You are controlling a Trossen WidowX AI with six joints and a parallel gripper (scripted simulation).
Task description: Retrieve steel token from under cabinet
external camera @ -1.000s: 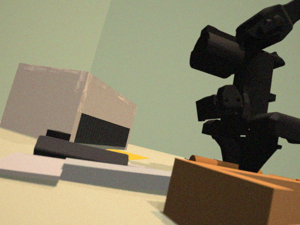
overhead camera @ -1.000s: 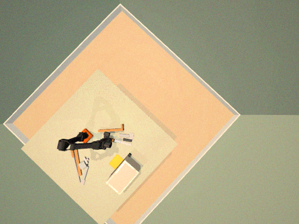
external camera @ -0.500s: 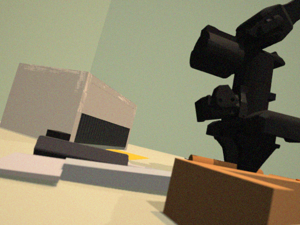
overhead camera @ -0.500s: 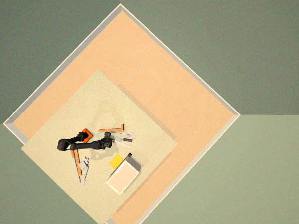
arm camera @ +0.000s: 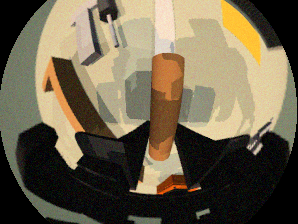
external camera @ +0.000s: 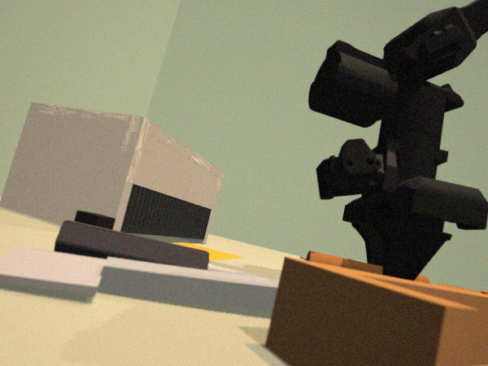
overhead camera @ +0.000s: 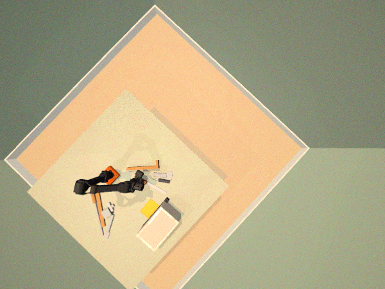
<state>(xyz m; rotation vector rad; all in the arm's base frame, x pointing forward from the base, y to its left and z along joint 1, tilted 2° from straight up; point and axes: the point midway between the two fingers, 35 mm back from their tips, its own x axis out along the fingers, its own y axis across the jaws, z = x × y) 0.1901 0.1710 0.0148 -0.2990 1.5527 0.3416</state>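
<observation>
My gripper tip is 140 mm to the right of the dark screwdriver and 120 mm short of it. Also, from my gripper tip: token: 410 mm ahead, 30 mm to the right, 10 mm below; then orange stick: 440 mm to the right.
</observation>
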